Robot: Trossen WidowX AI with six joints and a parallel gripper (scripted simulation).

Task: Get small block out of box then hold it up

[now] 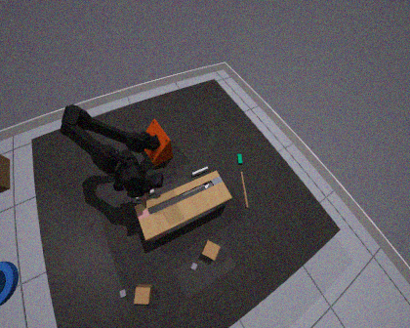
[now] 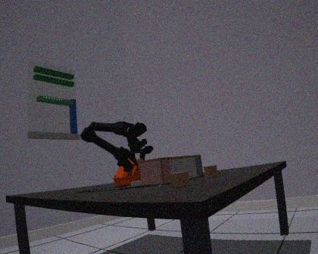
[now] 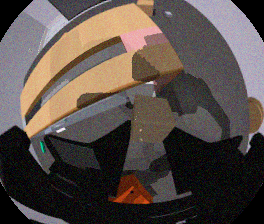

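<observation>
Now: the small tan block 1 cm ahead of my gripper tip and 1 cm above it. From my gripper tip the other things lie so: tan box 7 cm ahead, 14 cm to the left, 4 cm below; thin wooden stick 15 cm ahead, 46 cm to the left, 10 cm below.
</observation>
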